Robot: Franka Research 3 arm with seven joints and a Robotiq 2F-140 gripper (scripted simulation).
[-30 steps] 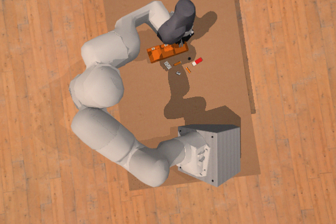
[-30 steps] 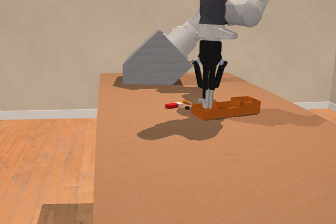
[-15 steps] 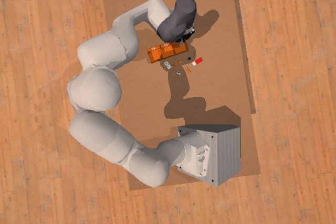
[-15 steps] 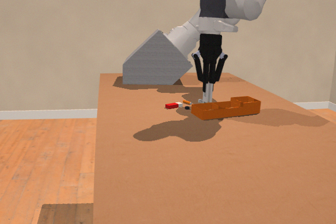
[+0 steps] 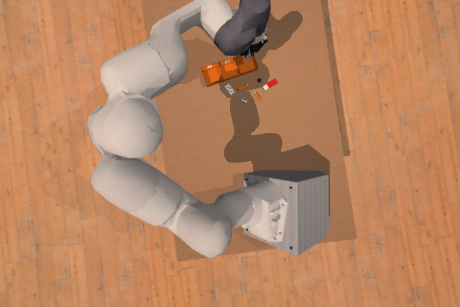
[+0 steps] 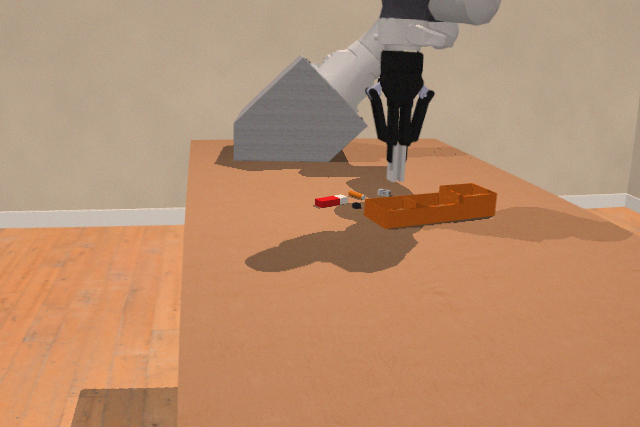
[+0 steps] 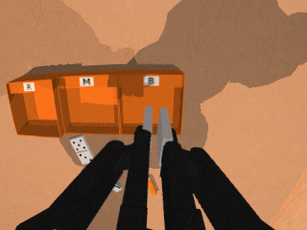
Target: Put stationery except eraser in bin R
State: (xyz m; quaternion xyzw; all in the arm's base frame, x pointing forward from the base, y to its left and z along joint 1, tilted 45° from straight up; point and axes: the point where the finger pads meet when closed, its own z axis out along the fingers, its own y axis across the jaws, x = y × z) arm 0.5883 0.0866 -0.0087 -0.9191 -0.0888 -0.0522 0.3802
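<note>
My gripper is now 90 mm above the orange bin, 80 mm to the right of it and 30 mm past it. From my hand the other things lie so: white eraser (110 mm behind, 100 mm to the right, 100 mm below); white domino (120 mm behind, 100 mm below, 80 mm to the left); small black piece (110 mm below, 80 mm behind, 60 mm to the right).
</note>
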